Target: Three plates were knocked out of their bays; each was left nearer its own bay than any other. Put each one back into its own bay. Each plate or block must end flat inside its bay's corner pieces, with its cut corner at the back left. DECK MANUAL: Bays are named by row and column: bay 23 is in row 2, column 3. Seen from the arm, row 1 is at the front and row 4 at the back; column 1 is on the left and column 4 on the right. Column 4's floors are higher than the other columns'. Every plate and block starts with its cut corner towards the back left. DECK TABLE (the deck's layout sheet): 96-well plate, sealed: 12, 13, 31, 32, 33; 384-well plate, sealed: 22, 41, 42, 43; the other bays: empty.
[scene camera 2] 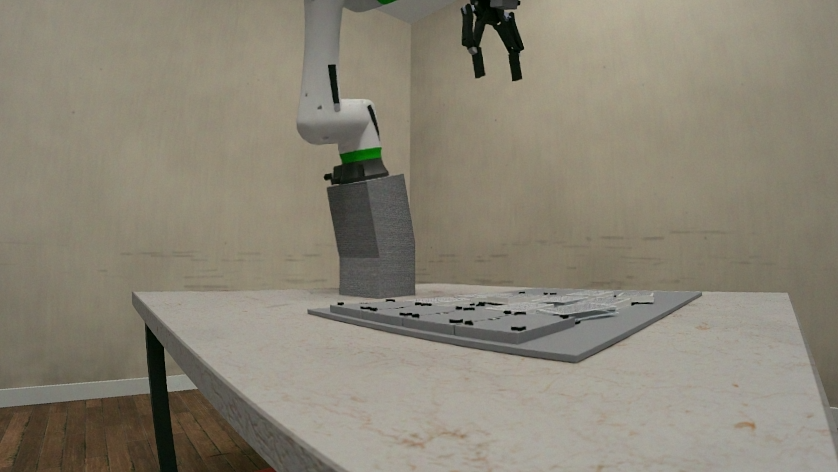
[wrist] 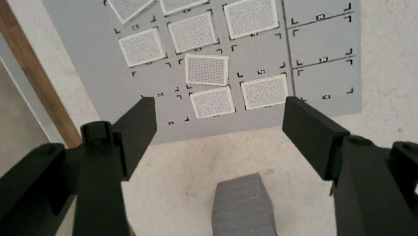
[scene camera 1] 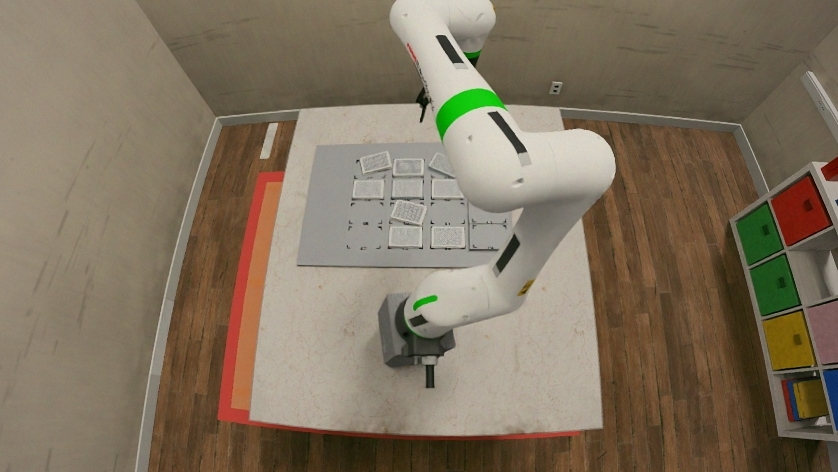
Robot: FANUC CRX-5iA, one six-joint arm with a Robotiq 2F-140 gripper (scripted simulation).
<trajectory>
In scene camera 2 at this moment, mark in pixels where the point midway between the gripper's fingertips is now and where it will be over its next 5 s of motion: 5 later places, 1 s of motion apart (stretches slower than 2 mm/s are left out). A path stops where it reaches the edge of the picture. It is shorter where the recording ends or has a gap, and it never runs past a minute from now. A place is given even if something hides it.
My gripper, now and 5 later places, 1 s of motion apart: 499, 78; 518, 130; 526, 194; 522, 255; 500, 244; 472, 231
</trajectory>
